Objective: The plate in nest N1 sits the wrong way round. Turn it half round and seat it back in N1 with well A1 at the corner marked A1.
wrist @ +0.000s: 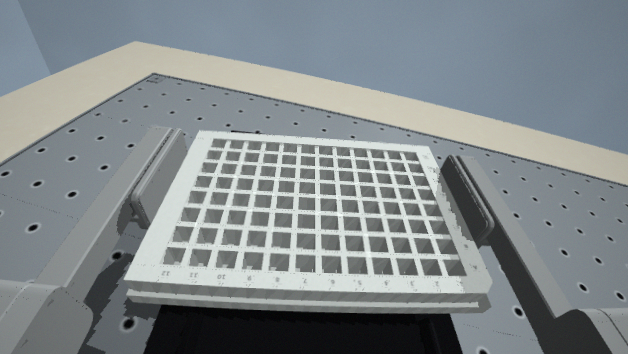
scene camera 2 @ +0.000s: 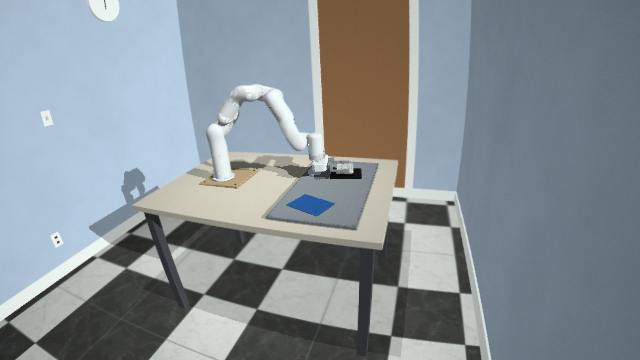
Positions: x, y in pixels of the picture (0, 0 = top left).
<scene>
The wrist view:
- my gripper: 318, 155
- white well plate: 251, 221
</scene>
